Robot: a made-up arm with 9 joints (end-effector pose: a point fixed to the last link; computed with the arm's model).
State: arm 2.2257 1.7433 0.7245 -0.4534 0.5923 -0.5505 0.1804 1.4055 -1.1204
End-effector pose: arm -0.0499 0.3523 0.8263 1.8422 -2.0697 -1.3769
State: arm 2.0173 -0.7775 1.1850 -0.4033 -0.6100 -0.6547 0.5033 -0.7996 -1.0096
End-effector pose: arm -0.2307 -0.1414 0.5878 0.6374 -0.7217 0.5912
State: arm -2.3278 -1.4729 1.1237 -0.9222 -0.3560 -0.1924 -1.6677 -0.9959 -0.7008
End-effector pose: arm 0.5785 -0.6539 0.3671 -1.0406 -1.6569 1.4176
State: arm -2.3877 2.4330 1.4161 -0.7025 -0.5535 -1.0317 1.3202 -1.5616 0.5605
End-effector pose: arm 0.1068 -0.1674 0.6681 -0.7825 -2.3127 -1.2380
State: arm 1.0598 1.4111 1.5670 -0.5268 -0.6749 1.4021 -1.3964 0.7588 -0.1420
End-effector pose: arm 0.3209 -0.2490 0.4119 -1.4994 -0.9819 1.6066
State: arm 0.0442 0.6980 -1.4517 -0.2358 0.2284 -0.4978 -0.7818 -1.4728 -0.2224
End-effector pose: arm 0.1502 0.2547 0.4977 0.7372 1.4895 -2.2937
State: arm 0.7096 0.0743 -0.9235 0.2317 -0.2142 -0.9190 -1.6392 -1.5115 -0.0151
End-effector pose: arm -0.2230 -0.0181 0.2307 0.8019 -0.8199 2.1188
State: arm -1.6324 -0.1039 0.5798 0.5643 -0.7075 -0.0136 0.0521 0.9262 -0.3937
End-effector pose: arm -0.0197 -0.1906 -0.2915 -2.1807 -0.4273 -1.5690
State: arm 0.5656 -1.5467 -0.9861 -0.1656 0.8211 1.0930 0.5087 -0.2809 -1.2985
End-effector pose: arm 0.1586 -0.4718 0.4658 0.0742 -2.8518 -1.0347
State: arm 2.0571 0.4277 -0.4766 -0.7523 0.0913 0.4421 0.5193 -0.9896 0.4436
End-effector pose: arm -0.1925 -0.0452 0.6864 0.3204 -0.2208 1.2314
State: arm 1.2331 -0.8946 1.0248 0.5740 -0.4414 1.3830 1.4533 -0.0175 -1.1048
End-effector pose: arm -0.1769 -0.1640 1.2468 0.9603 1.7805 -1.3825
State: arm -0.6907 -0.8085 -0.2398 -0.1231 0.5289 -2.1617 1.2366 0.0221 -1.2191
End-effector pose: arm -0.5231 -0.0396 0.4080 -2.8621 0.9713 0.6545
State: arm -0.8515 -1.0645 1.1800 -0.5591 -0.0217 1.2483 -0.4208 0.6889 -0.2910
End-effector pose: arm -0.5423 -0.4360 0.4458 -1.5715 0.8241 0.7309
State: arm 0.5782 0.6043 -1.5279 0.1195 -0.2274 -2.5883 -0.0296 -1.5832 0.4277
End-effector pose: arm -0.0203 0.4777 0.2800 -0.3415 -0.9005 -1.3288
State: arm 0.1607 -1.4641 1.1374 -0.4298 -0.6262 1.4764 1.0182 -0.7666 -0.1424
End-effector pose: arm -0.1972 -0.4458 0.6587 -1.6071 -0.0867 2.5772
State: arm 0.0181 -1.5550 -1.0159 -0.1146 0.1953 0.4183 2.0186 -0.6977 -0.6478
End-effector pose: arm -0.0153 -0.7703 0.2765 0.1316 1.3357 1.9480
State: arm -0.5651 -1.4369 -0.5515 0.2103 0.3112 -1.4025 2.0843 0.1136 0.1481
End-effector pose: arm -0.4418 -0.1985 0.4121 -2.0209 1.0535 0.2778
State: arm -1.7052 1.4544 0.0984 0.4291 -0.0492 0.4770 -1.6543 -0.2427 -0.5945
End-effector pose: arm 0.1636 0.5121 0.1577 0.2003 -1.3682 -0.3280
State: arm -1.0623 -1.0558 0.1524 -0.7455 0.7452 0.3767 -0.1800 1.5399 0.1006
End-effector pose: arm 0.1879 -0.7740 0.2131 -1.7707 -1.2688 1.0943
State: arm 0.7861 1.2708 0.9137 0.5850 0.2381 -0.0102 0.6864 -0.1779 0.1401
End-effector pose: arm -0.3171 -0.0790 0.5193 -0.3726 0.1317 1.1828
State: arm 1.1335 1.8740 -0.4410 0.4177 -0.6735 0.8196 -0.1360 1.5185 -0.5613
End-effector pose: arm 0.1642 0.3864 -0.1845 0.5053 -1.7925 1.0689
